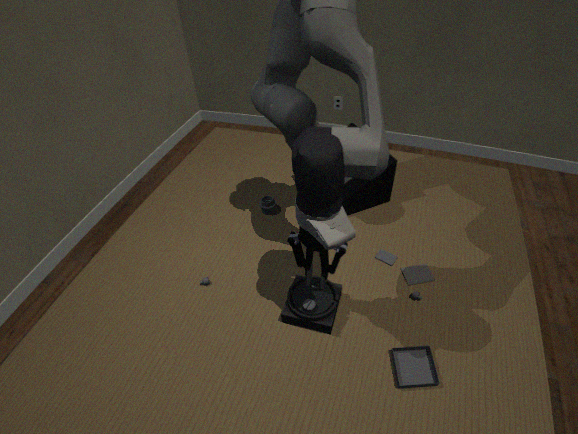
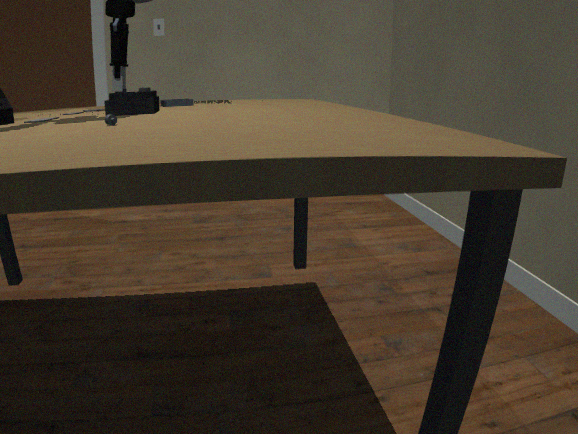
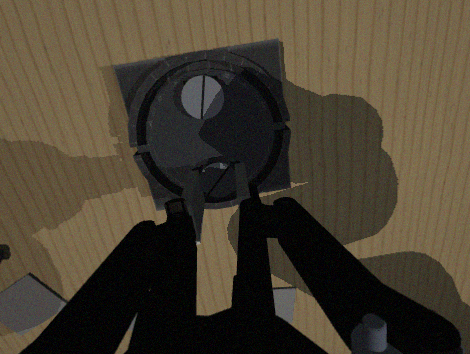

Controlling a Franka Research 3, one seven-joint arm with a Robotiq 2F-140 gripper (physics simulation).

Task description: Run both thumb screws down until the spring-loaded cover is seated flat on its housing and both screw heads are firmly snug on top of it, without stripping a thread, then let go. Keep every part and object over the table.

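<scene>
The dark square housing [image 1: 307,323] [image 2: 132,104] [image 3: 267,54] stands on the table, with the round dark cover [image 1: 327,301] [image 3: 167,132] inside its ring. One slotted thumb screw [image 1: 309,304] [image 3: 194,97], with a pale head, is at the cover side away from the fingers. The other thumb screw [image 3: 216,184] is at the opposite side, in shadow, its slot slanting. My gripper [image 1: 316,285] [image 2: 121,89] [image 3: 219,182] points down with its fingertips on both sides of this head, shut on it. The fingers partly hide it. Whether the cover lies fully flat cannot be told.
A shallow tray [image 1: 436,367] [image 2: 177,102] lies front right of the housing. Two flat grey plates [image 1: 386,257] [image 1: 417,275] and a small knob [image 1: 415,296] lie right. Another small knob [image 1: 205,281] lies left. A round dark part [image 1: 268,203] and black box [image 1: 370,192] stand behind.
</scene>
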